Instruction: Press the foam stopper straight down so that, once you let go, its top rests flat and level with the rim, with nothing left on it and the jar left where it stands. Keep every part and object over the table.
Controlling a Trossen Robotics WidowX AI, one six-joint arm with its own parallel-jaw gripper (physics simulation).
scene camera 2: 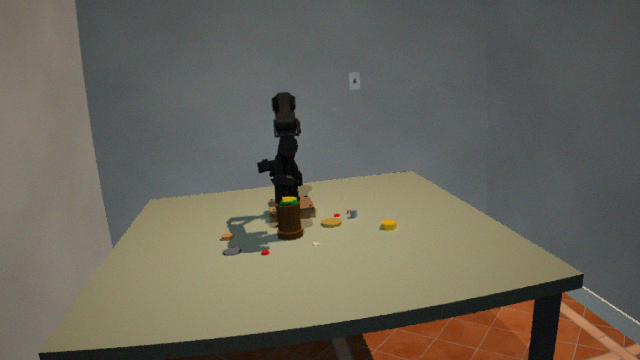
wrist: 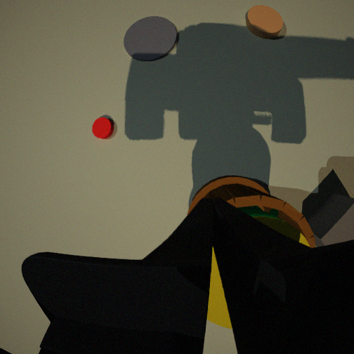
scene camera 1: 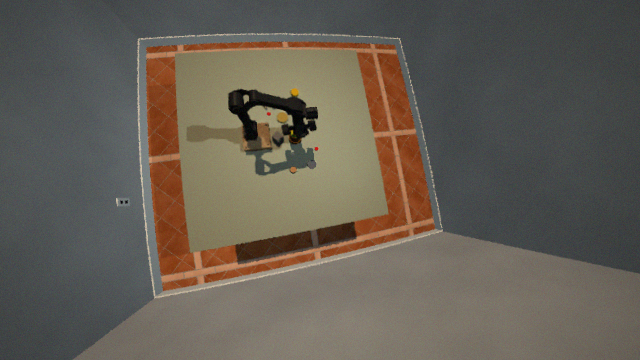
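The brown jar (scene camera 1: pixel 295 141) (scene camera 2: pixel 289 220) (wrist: pixel 260 201) stands upright on the table. The foam stopper shows as a green band (scene camera 2: pixel 287 203) (wrist: pixel 260 212) at the jar's mouth, with yellow (scene camera 2: pixel 289 199) (wrist: pixel 219 300) above it. The yellow stands above the rim in scene camera 2; I cannot tell whether it is part of the stopper or a separate piece. My gripper (scene camera 2: pixel 287 194) (wrist: pixel 209 207) is shut and empty, its fingers over the jar's mouth. The fingers hide much of the stopper, so contact and exact tilt cannot be told.
A grey disc (scene camera 1: pixel 312 164) (scene camera 2: pixel 232 251) (wrist: pixel 150 38), an orange disc (scene camera 1: pixel 293 170) (scene camera 2: pixel 227 236) (wrist: pixel 264 21) and a red disc (scene camera 1: pixel 316 148) (scene camera 2: pixel 265 252) (wrist: pixel 103 128) lie near the jar. A yellow disc (scene camera 1: pixel 282 117) (scene camera 2: pixel 331 222), a yellow cylinder (scene camera 1: pixel 294 92) (scene camera 2: pixel 388 225) and a dark block (scene camera 1: pixel 278 138) (wrist: pixel 327 207) are also nearby.
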